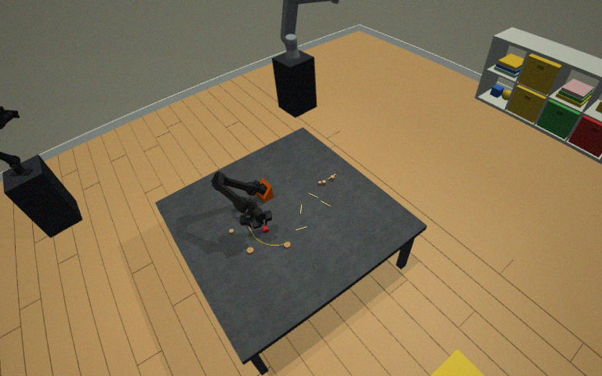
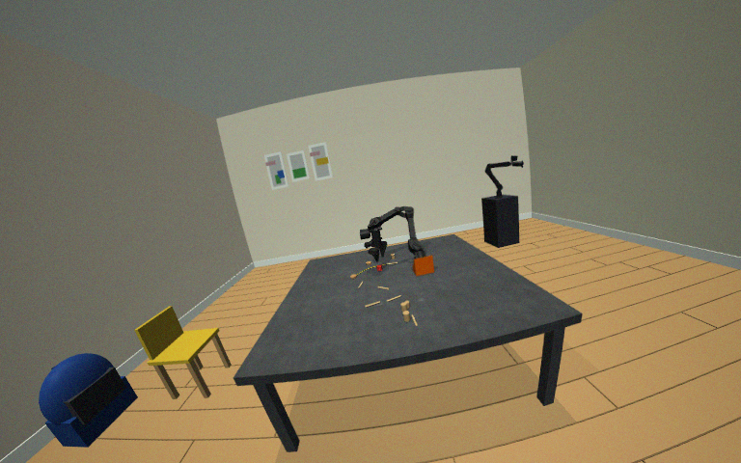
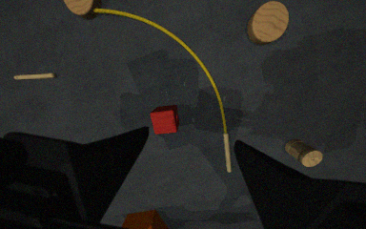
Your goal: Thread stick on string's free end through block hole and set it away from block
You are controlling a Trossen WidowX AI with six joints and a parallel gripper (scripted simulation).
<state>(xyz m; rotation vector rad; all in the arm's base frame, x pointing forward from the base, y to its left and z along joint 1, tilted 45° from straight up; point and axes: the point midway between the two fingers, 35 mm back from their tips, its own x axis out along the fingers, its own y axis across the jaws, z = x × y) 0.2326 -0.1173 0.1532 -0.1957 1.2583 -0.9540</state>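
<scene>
Now: gripper tip 50 mm above the red block, 30 mm to the right of it and 20 mm short of it. Round my gripper tip: round wooden button 190 mm ahead, 70 mm to the left, 60 mm below; then thin wooden stick 60 mm below, 60 mm behind, 40 mm to the right.
</scene>
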